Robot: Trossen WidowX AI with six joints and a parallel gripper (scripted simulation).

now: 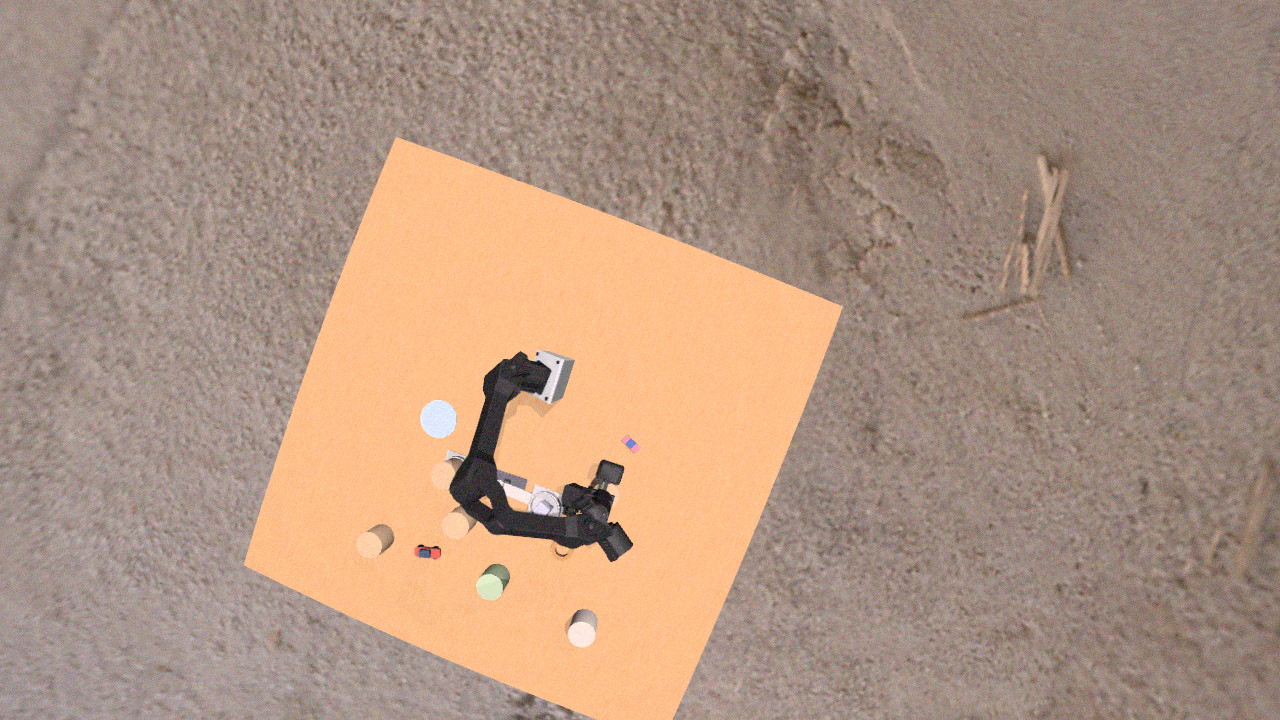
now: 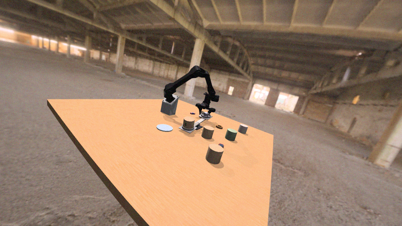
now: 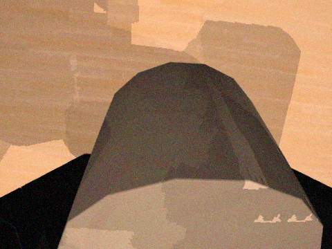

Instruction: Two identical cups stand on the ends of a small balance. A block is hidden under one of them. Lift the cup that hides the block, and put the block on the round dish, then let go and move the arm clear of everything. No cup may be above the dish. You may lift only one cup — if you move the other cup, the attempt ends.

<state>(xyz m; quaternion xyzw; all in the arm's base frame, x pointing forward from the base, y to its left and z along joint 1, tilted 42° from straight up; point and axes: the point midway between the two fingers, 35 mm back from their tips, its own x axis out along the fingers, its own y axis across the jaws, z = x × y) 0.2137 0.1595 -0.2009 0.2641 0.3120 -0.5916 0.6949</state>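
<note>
The pale blue round dish is 480 mm to the right of my gripper tip, 20 mm below it and 20 mm ahead of it. From my gripper tip the other things lie so: balance (240 mm to the right, 110 mm ahead, 10 mm above); pink-blue piece (130 mm behind, 20 mm below, 10 mm to the left); brown ring (200 mm ahead, 40 mm to the right, 20 mm below).
</note>
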